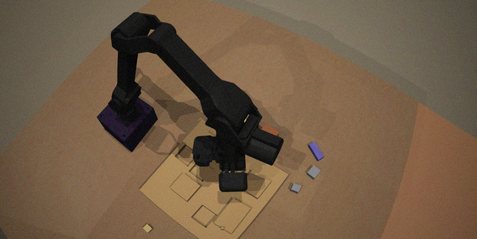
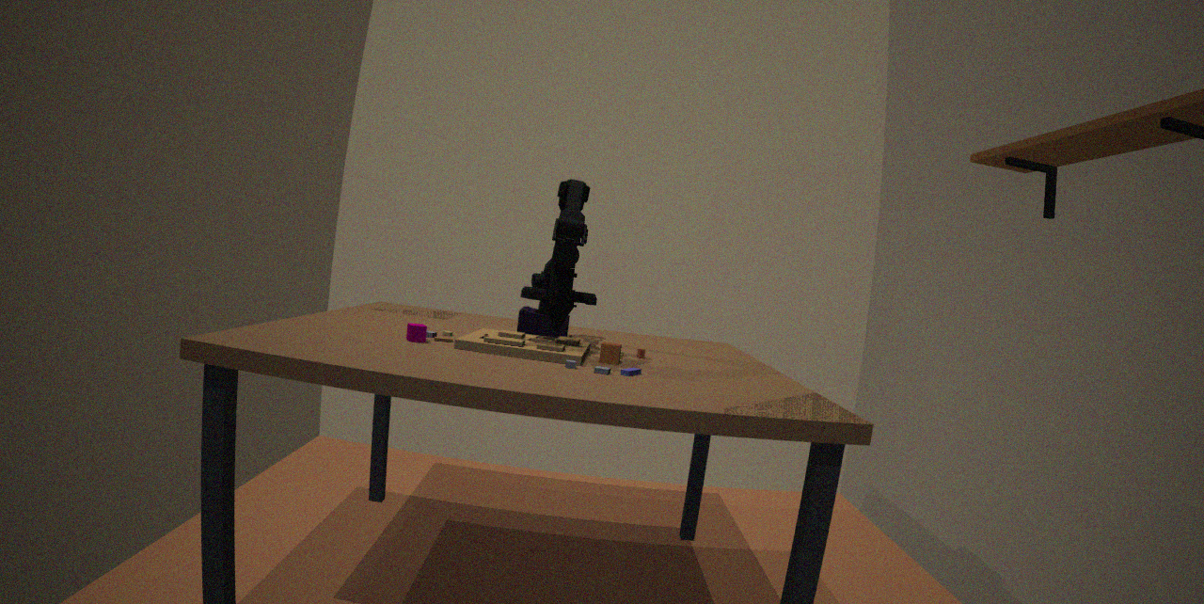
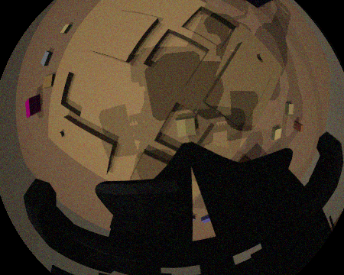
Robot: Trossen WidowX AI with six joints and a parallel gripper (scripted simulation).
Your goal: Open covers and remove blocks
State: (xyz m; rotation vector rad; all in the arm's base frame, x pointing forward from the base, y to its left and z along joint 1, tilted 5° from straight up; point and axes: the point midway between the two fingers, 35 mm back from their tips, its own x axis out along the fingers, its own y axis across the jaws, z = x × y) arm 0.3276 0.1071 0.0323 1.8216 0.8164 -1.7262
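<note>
Right now my gripper tip is 10 mm past the tan puzzle board, 50 mm to the left of it and 40 mm above it. Round my gripper tip: blue-violet bar: 130 mm ahead, 210 mm to the left, 50 mm below; small orange block: 160 mm behind, 200 mm to the left, 50 mm below; orange cube: 140 mm to the left, 30 mm below.
</note>
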